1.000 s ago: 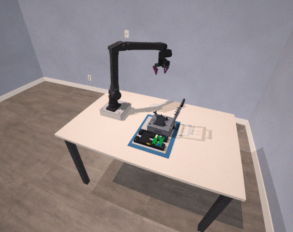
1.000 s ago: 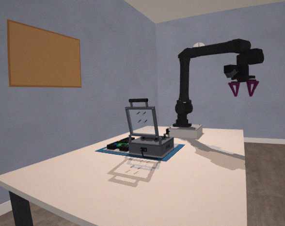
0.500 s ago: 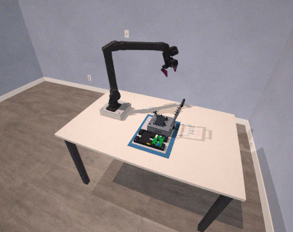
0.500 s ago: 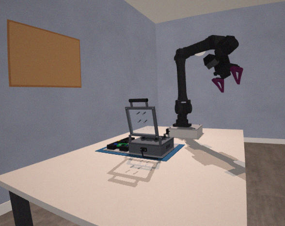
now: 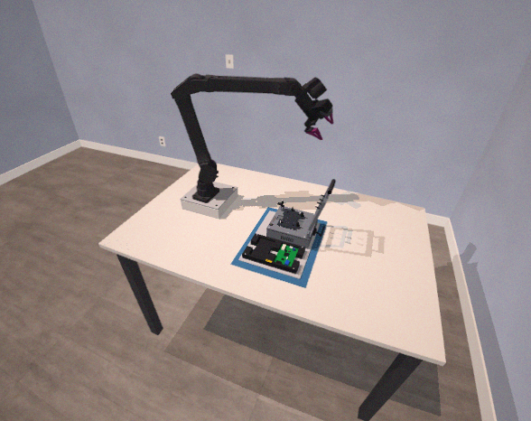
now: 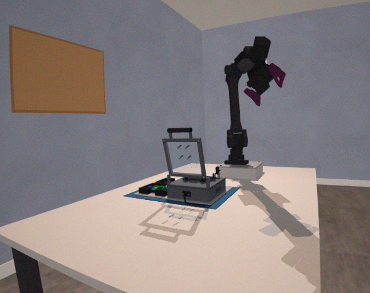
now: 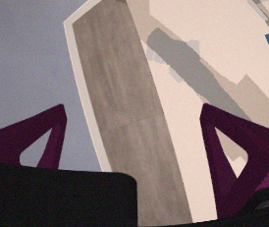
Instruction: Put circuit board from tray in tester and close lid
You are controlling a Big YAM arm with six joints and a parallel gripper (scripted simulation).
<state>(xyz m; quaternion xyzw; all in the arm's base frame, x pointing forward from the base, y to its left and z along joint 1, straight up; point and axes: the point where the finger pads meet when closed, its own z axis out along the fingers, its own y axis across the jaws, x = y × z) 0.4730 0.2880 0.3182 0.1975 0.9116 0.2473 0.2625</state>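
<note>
Now: hand 1 cm short of the green circuit board, 46 cm to the left of it and 35 cm above it. From my hand the other things lie so: clear lid: 9 cm ahead, 28 cm to the right, 19 cm below; small latch hook: 10 cm behind, 24 cm to the right, 29 cm below.
</note>
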